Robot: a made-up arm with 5 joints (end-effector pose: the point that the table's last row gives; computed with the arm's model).
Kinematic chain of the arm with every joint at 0, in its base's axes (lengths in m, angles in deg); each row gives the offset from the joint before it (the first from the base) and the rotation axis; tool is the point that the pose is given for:
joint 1: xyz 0 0 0.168 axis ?
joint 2: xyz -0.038 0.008 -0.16 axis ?
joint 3: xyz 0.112 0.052 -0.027 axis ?
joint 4: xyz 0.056 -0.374 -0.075 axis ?
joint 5: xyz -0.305 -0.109 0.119 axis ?
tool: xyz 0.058 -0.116 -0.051
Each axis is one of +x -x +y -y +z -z.
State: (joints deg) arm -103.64 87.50 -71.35 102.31 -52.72
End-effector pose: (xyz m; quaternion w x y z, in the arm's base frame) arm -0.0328 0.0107 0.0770 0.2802 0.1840 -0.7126 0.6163
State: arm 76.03 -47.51 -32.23 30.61 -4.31
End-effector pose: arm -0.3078 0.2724 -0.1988 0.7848 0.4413 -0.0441 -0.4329
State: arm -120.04 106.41 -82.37 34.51 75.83
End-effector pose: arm 0.1431 0.0292 -0.2399 0.7568 0.5458 0.2038 0.2962
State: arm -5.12 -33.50 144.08 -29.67 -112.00
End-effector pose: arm 0.3969 0.3077 0.2101 0.5487 -0.0408 -0.2749 -0.7885
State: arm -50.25 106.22 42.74 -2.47 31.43
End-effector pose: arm -0.1751 -0.7266 0.3026 0.5691 -0.1685 0.7468 -0.3001
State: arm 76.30 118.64 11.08 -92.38 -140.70
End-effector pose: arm -0.1054 -0.0003 -0.2609 0.0559 0.9774 -0.1963 -0.0545
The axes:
joint 1: +x
joint 2: +y
joint 3: +z
joint 4: -x
joint 5: -z

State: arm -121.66 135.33 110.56 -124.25 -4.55
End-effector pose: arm -0.5936 -0.2166 0.3049 0.2233 0.7634 -0.0548 -0.6036
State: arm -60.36 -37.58 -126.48 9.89 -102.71
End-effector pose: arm -0.1085 -0.0164 -0.3138 0.8700 -0.3902 -0.2992 -0.0374
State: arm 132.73 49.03 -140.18 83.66 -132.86
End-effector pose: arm -0.0709 -0.0787 0.6733 0.1904 -0.6140 -0.5147 -0.5673
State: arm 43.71 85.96 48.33 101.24 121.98
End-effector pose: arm -0.0529 -0.1354 -0.2898 0.9465 0.0488 -0.1146 -0.2978
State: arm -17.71 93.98 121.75 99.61 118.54
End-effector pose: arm -0.0870 -0.3220 -0.4801 0.9544 0.1295 -0.0204 -0.2682
